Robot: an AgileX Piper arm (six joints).
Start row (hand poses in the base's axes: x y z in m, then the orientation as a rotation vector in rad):
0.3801, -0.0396, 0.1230, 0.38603, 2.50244, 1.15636
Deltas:
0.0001, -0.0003, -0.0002, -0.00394, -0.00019, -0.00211
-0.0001, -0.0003, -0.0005, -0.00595, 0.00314, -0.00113
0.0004, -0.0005, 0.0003, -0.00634, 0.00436, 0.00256
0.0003, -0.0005, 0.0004, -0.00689, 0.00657, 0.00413
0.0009, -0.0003, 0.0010, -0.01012, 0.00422, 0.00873
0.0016, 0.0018, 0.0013, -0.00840, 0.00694, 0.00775
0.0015, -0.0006, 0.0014, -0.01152, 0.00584, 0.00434
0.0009, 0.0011, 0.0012, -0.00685, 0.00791, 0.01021
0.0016, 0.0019, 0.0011, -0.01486, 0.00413, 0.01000
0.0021, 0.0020, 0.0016, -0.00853, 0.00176, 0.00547
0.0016, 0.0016, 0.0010, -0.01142, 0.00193, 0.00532
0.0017, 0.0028, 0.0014, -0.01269, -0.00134, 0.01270
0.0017, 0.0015, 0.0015, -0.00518, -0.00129, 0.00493
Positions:
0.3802, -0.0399, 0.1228, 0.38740, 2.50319, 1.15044
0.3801, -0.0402, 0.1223, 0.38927, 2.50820, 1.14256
0.3805, -0.0407, 0.1226, 0.38738, 2.51617, 1.13565
0.3808, -0.0412, 0.1230, 0.38488, 2.52702, 1.12875
0.3817, -0.0415, 0.1240, 0.37434, 2.53947, 1.11906
0.3833, -0.0397, 0.1253, 0.36717, 2.55297, 1.11143
0.3848, -0.0403, 0.1267, 0.36269, 2.56535, 1.09830
0.3857, -0.0392, 0.1279, 0.35333, 2.58000, 1.09350
0.3873, -0.0373, 0.1290, 0.33986, 2.59484, 1.07753
0.3894, -0.0353, 0.1306, 0.33206, 2.60264, 1.06815
0.3910, -0.0337, 0.1316, 0.32386, 2.61175, 1.05483
0.3927, -0.0309, 0.1330, 0.30395, 2.62158, 1.04180
0.3944, -0.0294, 0.1345, 0.29569, 2.62478, 1.03629

